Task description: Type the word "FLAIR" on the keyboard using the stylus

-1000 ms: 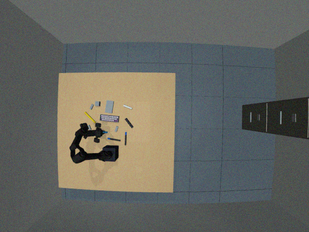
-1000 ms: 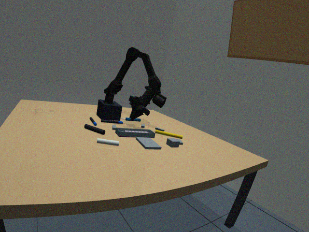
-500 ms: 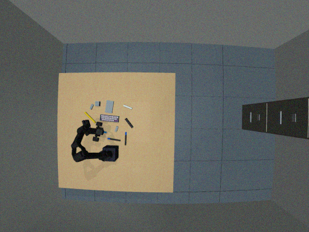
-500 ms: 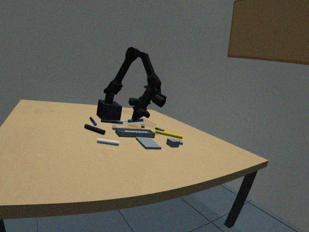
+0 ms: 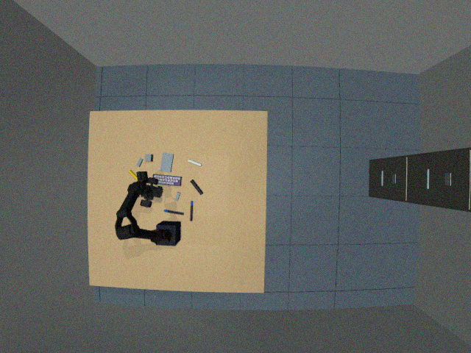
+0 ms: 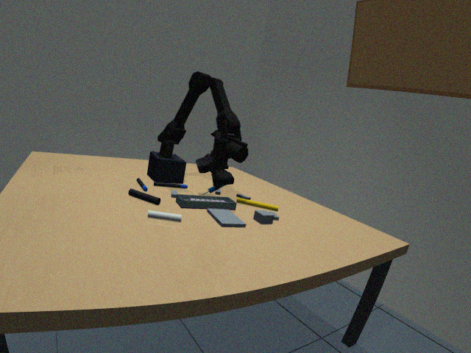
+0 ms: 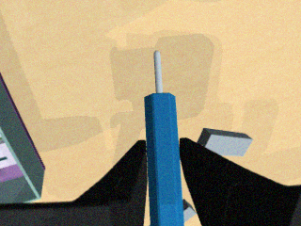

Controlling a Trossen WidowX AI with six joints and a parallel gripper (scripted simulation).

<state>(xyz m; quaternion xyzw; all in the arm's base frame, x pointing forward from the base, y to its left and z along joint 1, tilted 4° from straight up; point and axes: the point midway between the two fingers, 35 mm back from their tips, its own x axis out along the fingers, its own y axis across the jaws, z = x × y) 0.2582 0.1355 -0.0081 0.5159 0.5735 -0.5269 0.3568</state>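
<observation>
The grey pad is 23 cm ahead of my gripper tip, 7 cm to the right of it and 3 cm below it. Round my gripper tip: yellow cylinder: 14 cm to the left, 10 cm ahead, 3 cm below; small grey block: 16 cm to the right, 3 cm below, 1 cm behind; blue stylus: 1 cm to the right, 1 cm below.
</observation>
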